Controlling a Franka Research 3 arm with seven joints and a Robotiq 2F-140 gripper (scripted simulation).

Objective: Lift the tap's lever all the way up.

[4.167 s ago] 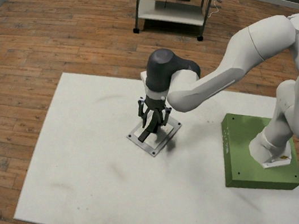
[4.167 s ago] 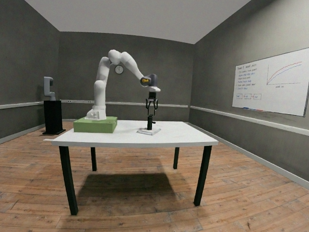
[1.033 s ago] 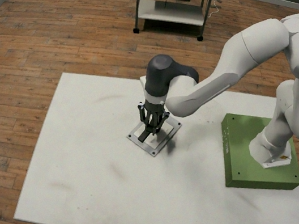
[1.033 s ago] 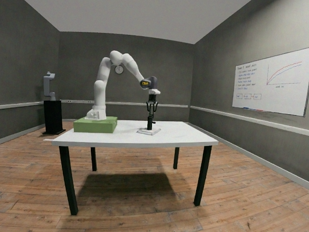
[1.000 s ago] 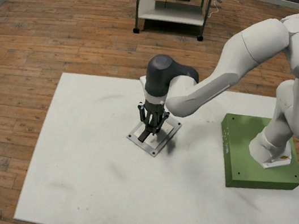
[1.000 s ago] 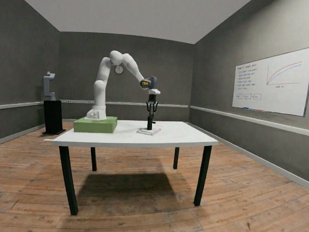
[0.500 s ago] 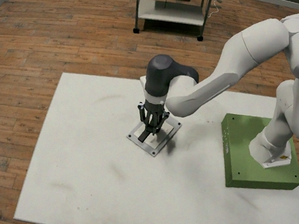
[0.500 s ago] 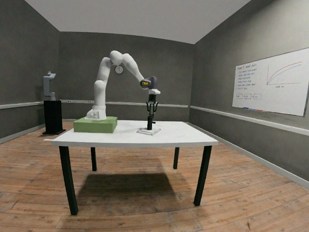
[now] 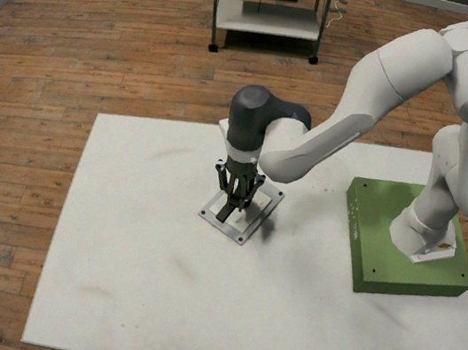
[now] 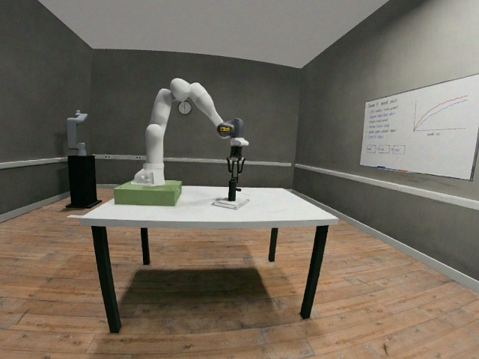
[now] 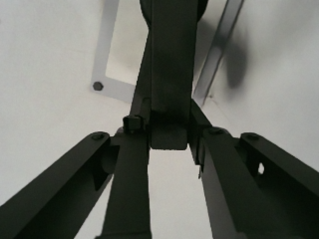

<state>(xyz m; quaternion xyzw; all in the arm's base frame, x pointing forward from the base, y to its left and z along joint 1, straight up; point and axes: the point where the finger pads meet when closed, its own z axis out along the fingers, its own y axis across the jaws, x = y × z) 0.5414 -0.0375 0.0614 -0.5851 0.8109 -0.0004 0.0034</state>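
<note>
Right now the dark lever is 3 cm to the right of my hand and 1 cm behind it. From my hand the other things lie so: tap: 6 cm to the right, 4 cm below, 1 cm behind.
</note>
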